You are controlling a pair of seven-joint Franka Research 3 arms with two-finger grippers.
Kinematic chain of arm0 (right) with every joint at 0, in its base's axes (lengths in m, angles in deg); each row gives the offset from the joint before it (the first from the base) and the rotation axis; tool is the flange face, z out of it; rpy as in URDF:
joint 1: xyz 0 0 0.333 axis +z
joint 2: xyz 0 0 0 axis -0.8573 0.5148 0
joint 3: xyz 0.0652 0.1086 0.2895 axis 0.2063 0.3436 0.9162
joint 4: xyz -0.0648 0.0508 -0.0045 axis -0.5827 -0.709 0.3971
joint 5: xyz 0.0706 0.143 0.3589 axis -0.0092 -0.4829 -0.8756
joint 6: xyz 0 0 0 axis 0.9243 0.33 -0.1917
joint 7: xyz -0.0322 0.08 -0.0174 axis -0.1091 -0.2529 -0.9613
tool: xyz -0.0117 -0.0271 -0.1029 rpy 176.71 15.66 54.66
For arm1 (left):
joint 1: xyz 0 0 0.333 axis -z
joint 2: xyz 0 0 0 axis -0.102 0.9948 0
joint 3: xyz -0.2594 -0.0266 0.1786 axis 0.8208 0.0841 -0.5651
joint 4: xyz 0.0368 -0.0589 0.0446 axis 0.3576 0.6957 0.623
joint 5: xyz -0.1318 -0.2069 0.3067 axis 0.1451 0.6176 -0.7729
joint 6: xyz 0 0 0 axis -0.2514 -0.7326 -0.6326
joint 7: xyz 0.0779 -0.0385 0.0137 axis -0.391 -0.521 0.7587
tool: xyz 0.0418 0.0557 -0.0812 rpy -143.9 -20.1 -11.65
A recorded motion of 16 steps. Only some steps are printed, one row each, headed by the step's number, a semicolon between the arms.
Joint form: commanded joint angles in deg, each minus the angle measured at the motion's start. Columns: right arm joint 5, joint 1, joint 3, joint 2, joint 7, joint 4, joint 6; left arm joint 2, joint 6, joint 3, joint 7, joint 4, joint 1, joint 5.
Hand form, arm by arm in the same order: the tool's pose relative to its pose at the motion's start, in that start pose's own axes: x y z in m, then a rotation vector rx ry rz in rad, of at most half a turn. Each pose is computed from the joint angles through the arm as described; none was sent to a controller.
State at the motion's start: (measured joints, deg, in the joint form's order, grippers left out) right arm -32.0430 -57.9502 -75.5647 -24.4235 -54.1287 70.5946 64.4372; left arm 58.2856 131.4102 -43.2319 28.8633 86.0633 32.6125 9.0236
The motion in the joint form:
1: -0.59 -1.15 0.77 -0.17 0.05 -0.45 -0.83; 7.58 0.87 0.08 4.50 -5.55 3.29 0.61
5: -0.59 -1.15 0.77 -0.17 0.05 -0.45 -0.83; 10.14 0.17 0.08 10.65 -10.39 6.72 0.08
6: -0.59 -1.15 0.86 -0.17 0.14 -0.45 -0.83; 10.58 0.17 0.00 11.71 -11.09 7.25 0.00
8: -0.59 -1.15 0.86 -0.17 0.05 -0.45 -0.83; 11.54 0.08 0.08 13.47 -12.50 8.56 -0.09
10: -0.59 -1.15 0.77 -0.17 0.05 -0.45 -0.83; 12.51 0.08 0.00 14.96 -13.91 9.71 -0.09
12: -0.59 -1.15 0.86 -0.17 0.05 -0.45 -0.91; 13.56 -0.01 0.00 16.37 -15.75 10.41 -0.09
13: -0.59 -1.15 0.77 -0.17 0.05 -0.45 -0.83; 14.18 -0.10 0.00 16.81 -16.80 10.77 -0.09
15: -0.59 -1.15 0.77 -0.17 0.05 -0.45 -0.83; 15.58 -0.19 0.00 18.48 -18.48 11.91 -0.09
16: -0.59 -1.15 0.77 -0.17 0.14 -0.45 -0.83; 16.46 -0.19 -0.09 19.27 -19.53 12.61 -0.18
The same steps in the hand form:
1: -0.0029 0.0021 -0.0037 0.0099 -0.0040 0.0055; -0.0058 0.0391 0.0312 0.0023 -0.0317 -0.0325
5: -0.0029 0.0021 -0.0037 0.0099 -0.0040 0.0055; -0.0164 0.0796 0.0260 -0.0205 -0.0220 -0.0730
6: -0.0029 0.0013 -0.0037 0.0098 -0.0040 0.0055; -0.0179 0.0852 0.0258 -0.0241 -0.0204 -0.0827
8: -0.0029 0.0013 -0.0037 0.0098 -0.0040 0.0040; -0.0251 0.0988 0.0262 -0.0305 -0.0210 -0.0885
10: -0.0029 0.0021 -0.0037 0.0099 -0.0040 0.0055; -0.0301 0.1106 0.0266 -0.0380 -0.0207 -0.0964
12: -0.0031 0.0013 -0.0036 0.0097 -0.0054 0.0040; -0.0308 0.1225 0.0251 -0.0498 -0.0184 -0.1095
13: -0.0029 0.0021 -0.0037 0.0099 -0.0040 0.0055; -0.0311 0.1290 0.0245 -0.0557 -0.0175 -0.1113
15: -0.0029 0.0021 -0.0037 0.0099 -0.0040 0.0055; -0.0371 0.1416 0.0277 -0.0600 -0.0212 -0.1217
16: -0.0029 0.0021 -0.0037 0.0099 -0.0040 0.0071; -0.0401 0.1490 0.0297 -0.0628 -0.0217 -0.1241

